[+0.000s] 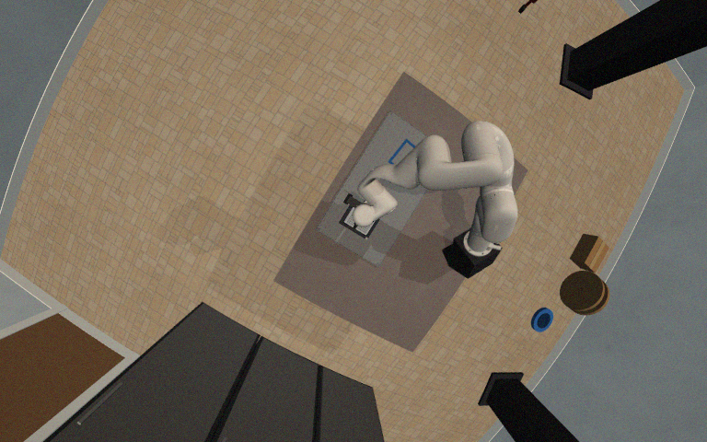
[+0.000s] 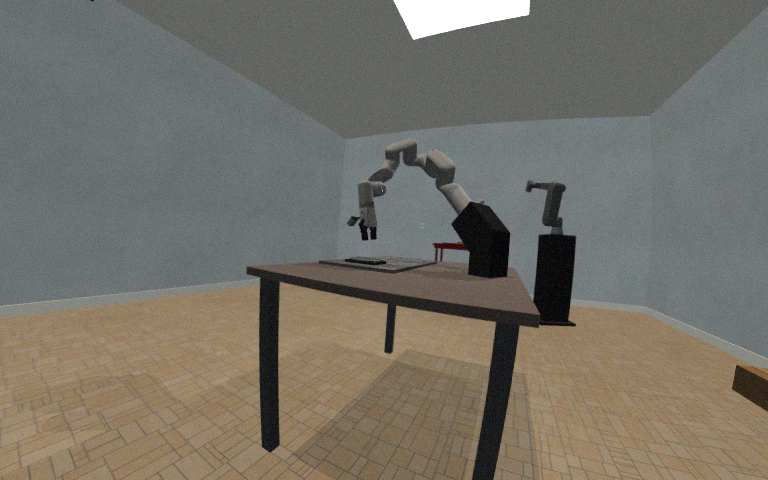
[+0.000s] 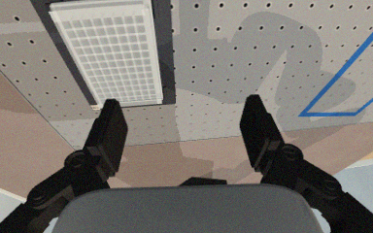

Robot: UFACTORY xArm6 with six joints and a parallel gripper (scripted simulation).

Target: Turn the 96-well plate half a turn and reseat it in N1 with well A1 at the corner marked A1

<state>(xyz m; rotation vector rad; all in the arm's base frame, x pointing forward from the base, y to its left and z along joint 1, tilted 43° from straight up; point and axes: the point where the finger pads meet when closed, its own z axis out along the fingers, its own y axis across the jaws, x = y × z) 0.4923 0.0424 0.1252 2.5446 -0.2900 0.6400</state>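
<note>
Now: hand 10 cm above the 96-well plate and 6 cm to the right of it. Also, from my hand: dark plate nest N1: 11 cm below, 6 cm to the left; A1 corner mark: 14 cm to the left, 11 cm below, 5 cm behind.
</note>
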